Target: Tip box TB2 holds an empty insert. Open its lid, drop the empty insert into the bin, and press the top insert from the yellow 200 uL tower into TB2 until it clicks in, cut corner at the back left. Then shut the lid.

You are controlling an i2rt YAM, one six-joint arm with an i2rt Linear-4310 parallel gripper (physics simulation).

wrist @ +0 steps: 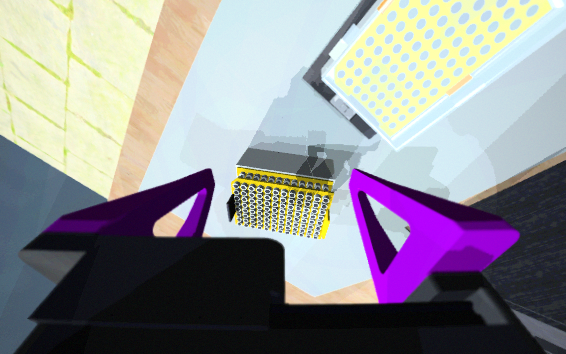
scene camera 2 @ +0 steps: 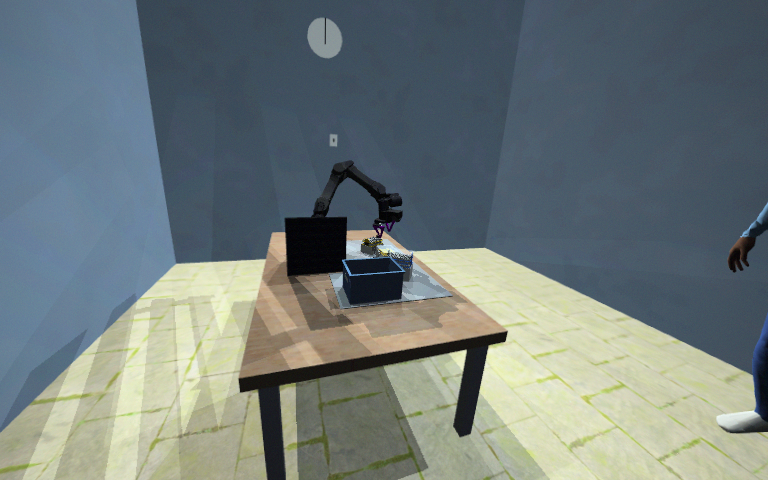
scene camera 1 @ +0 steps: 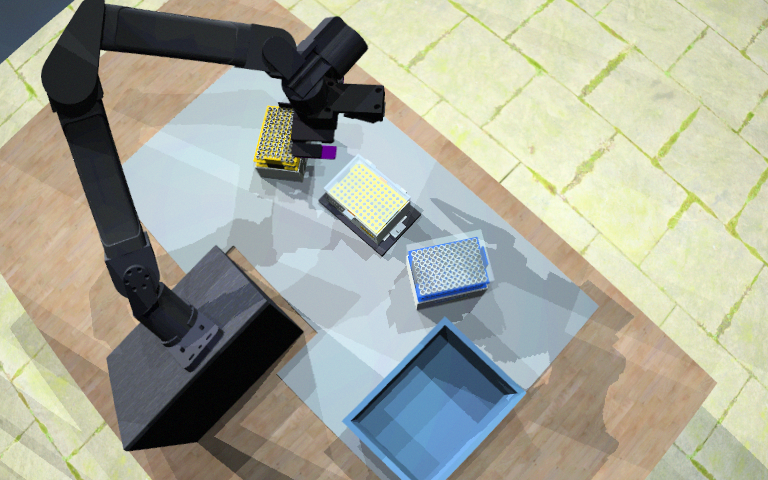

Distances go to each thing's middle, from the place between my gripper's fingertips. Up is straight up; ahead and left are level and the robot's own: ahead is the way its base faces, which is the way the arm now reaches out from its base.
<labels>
I see my gripper 41 cm to the left of the blue bin (scene camera 1: 444, 398), 26 cm past it and 6 cm above it.
</labels>
